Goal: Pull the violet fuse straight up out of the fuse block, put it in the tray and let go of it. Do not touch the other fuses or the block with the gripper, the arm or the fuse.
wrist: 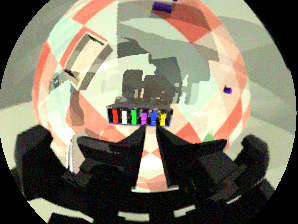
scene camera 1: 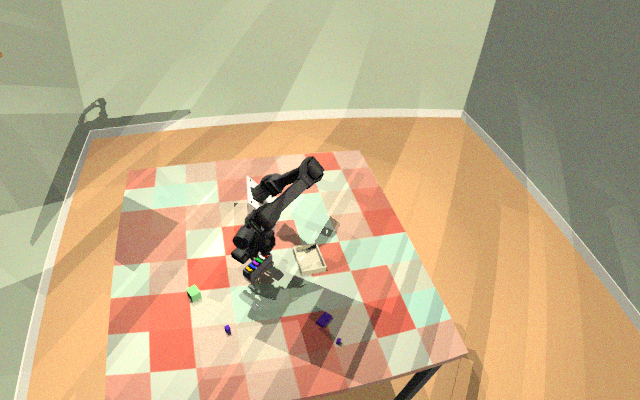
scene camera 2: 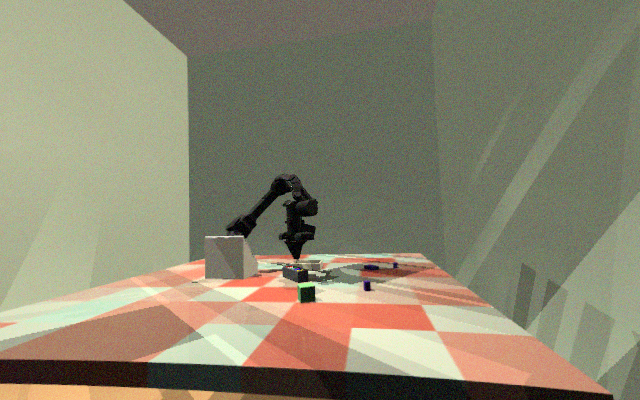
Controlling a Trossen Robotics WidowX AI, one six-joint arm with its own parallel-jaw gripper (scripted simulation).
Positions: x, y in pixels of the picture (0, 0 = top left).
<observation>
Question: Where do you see a beige tray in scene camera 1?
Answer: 309, 259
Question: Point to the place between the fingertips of my gripper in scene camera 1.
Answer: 253, 258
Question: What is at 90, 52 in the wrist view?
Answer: A beige tray.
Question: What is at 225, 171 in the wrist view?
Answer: My gripper.
</observation>
